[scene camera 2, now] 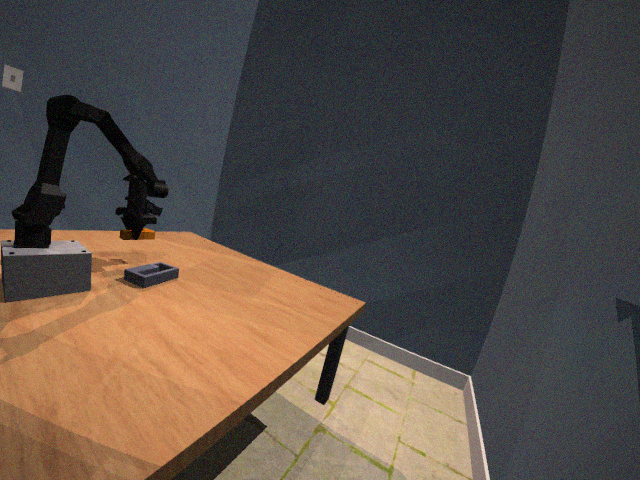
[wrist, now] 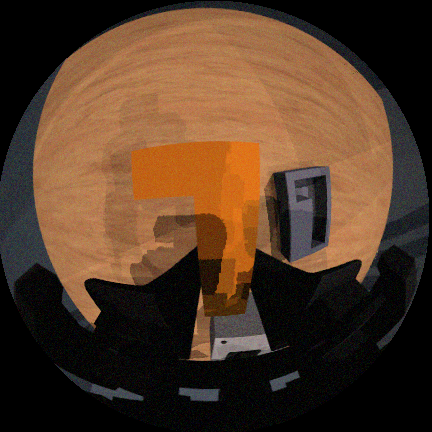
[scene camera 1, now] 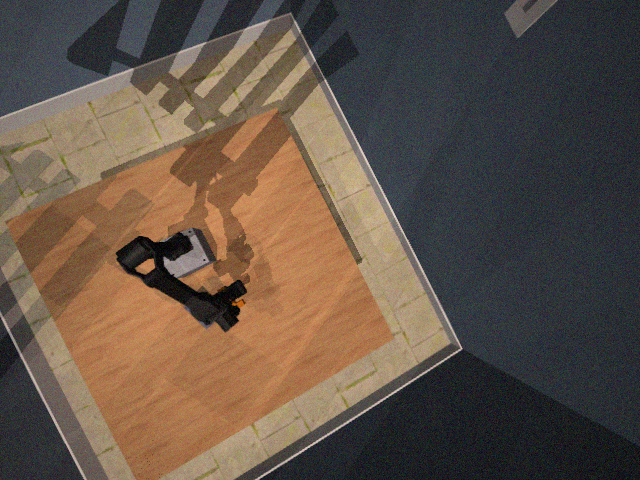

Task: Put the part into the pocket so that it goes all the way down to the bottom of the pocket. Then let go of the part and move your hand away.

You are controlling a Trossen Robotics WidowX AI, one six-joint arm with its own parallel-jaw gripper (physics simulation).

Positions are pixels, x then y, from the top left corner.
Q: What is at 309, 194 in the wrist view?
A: A pocket block.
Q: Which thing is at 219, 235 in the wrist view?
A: An orange L-shaped part.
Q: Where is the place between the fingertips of my gripper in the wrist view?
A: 221, 249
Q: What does my gripper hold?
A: An orange L-shaped part.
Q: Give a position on a pocket block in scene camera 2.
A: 144, 276
